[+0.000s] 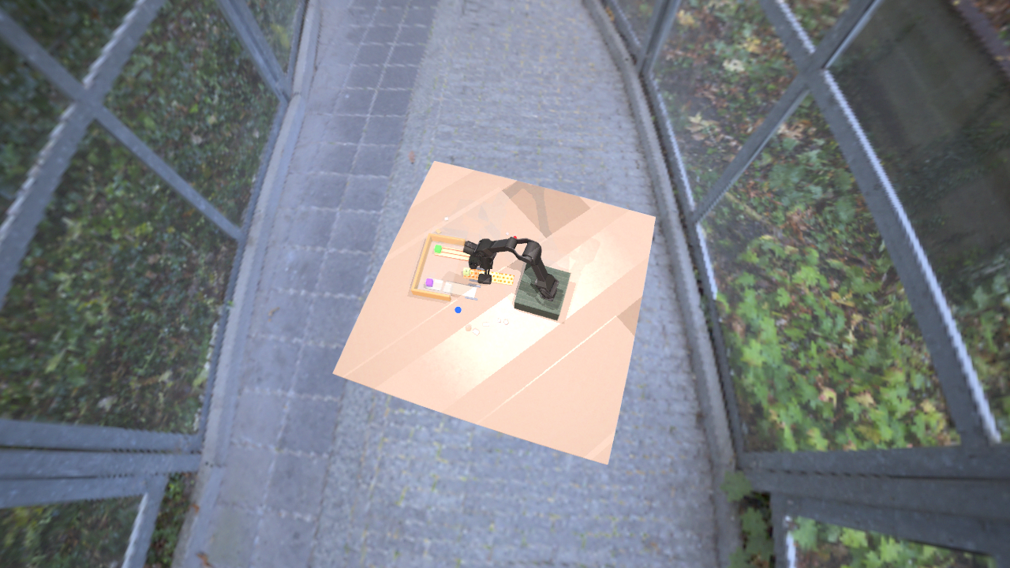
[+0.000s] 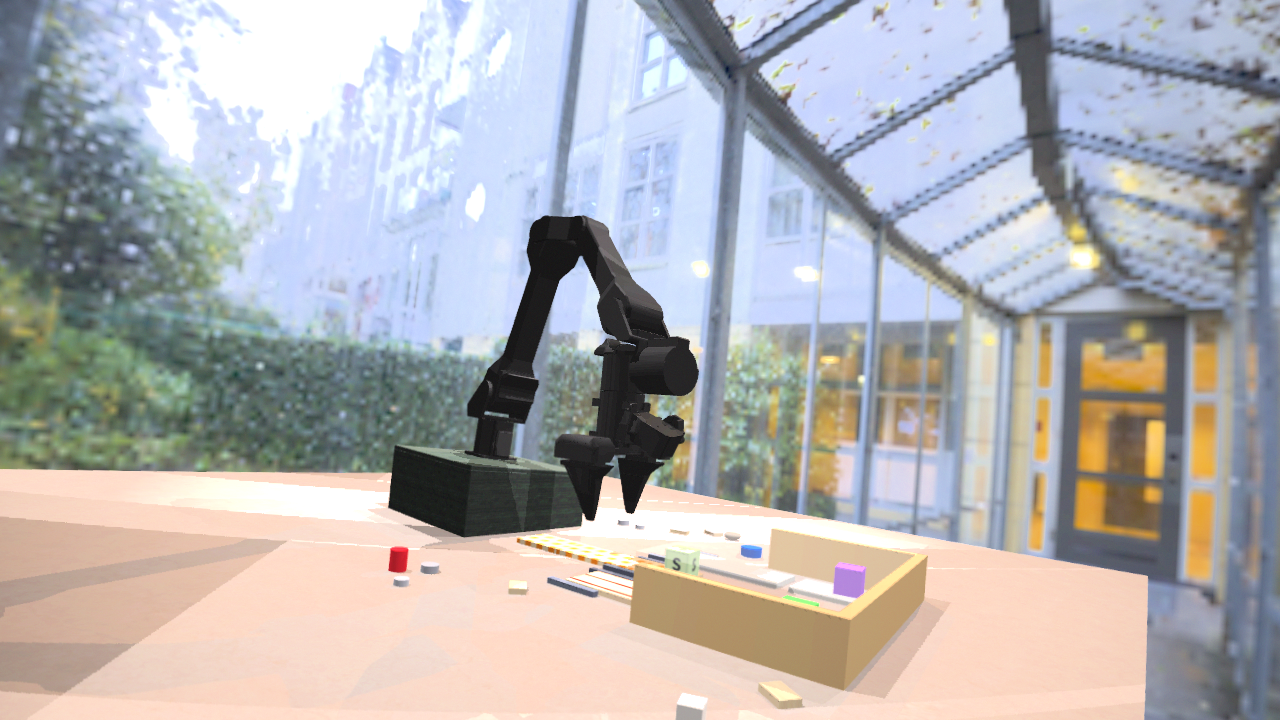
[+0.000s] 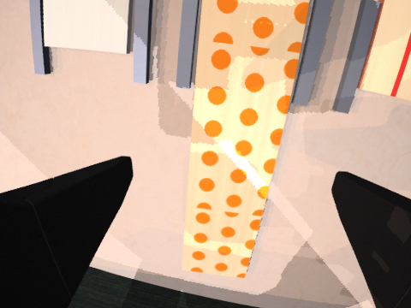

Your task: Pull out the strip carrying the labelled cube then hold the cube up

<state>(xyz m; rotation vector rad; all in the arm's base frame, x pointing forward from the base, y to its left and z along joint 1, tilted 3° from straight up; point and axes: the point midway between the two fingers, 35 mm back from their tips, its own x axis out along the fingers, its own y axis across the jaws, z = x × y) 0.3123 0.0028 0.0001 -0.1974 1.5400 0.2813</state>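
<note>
Right now the white strip is 120 mm to the left of my gripper tip, 100 mm ahead of it and 50 mm below it.
</note>
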